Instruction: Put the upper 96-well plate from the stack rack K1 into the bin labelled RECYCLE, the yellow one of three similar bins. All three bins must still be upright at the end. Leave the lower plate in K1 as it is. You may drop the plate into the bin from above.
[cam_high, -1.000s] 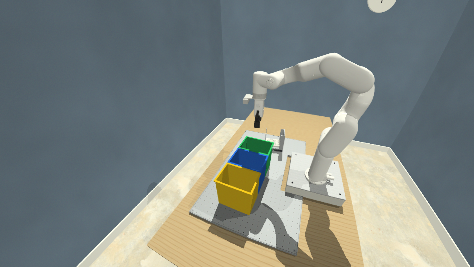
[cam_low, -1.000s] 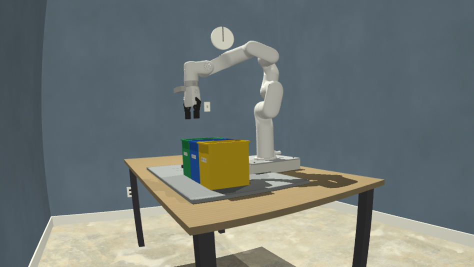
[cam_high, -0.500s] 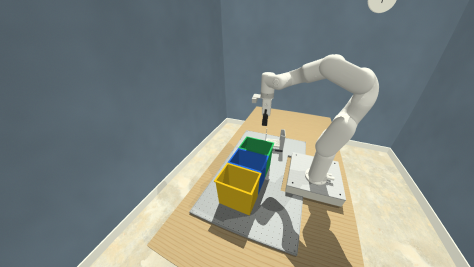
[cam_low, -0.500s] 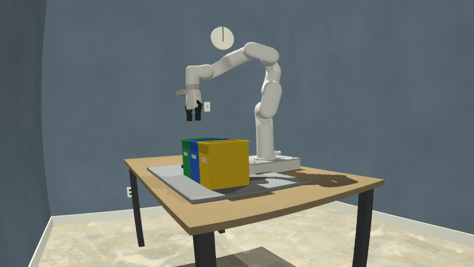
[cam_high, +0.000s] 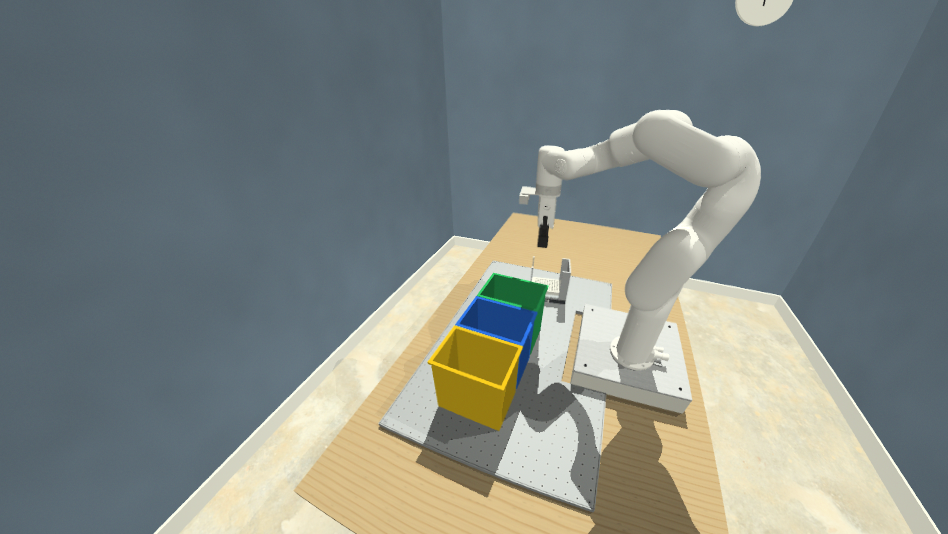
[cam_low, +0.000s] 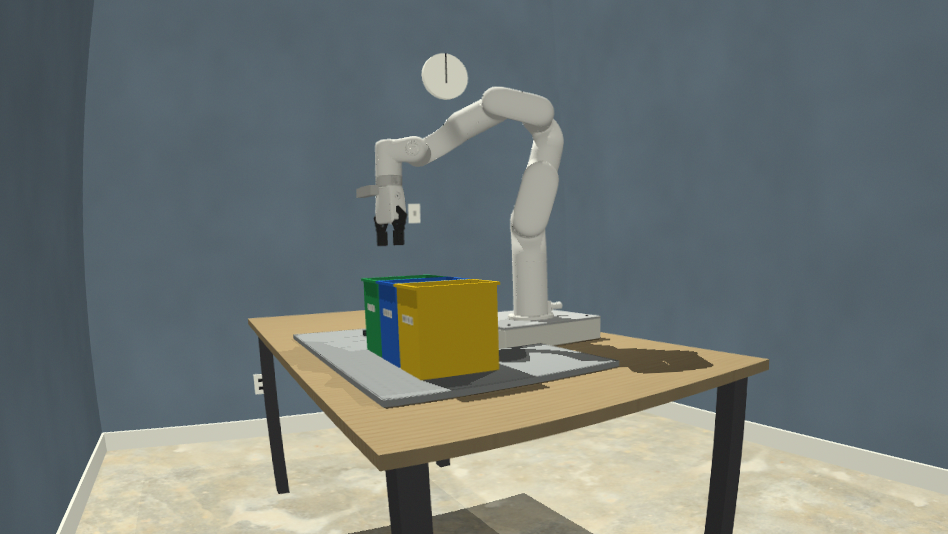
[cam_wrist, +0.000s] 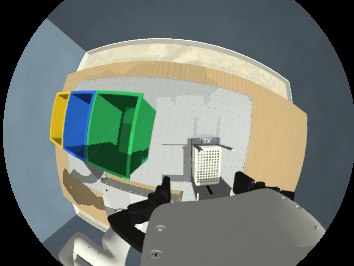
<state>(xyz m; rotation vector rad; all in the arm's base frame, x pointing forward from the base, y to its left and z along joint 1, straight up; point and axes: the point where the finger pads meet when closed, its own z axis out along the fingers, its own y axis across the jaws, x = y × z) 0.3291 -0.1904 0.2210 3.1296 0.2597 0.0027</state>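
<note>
The white 96-well plate lies 30 mm behind my hand, 60 mm to the right of it and 230 mm below it. Round my hand: yellow bin: 50 mm ahead, 460 mm to the left, 180 mm below; then green bin: 40 mm ahead, 190 mm to the left, 180 mm below; then blue bin: 40 mm ahead, 320 mm to the left, 180 mm below.
</note>
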